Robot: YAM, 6 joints.
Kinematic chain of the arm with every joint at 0, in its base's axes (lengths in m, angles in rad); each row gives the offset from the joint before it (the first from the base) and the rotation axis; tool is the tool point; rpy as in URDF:
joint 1: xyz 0 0 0.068 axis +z
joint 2: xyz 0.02 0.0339 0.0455 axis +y
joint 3: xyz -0.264 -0.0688 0 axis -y
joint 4: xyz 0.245 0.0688 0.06 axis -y
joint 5: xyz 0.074 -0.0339 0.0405 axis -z
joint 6: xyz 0.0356 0 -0.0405 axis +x
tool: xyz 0 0 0 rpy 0 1.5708 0
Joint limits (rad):
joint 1: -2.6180..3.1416
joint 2: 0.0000..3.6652
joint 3: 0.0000..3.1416
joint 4: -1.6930..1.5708
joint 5: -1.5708..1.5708
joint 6: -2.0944..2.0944
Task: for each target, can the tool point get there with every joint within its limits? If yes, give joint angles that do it. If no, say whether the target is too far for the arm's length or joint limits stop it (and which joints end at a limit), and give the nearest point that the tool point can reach.
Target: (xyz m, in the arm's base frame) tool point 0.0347 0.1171 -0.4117
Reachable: no: joint limits stop it (at a limit: joint 2) | nearest point 0.0392 0.1321 -0.3630 | short by 0.051 m
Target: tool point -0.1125 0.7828 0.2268
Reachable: no: too far | nearest point -0.0909 0.6327 0.2045 | short by 0.153 m
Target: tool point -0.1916 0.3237 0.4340
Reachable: yes | joints 2.0193 1.8788 2.1976 -1.1361 -1.1369 -0.3877
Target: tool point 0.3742 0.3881 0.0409
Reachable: yes | joints 0.8588 2.6820 1.7342 0.6690 0.9860 -1.0139
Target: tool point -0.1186 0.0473 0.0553
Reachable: yes | joints 2.4893 1.8566 0.3399 -0.6216 -1.3125 0.5800
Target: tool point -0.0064 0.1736 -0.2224
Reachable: yes | joints 1.7831 3.1815 1.0032 0.3666 1.0196 0.4253
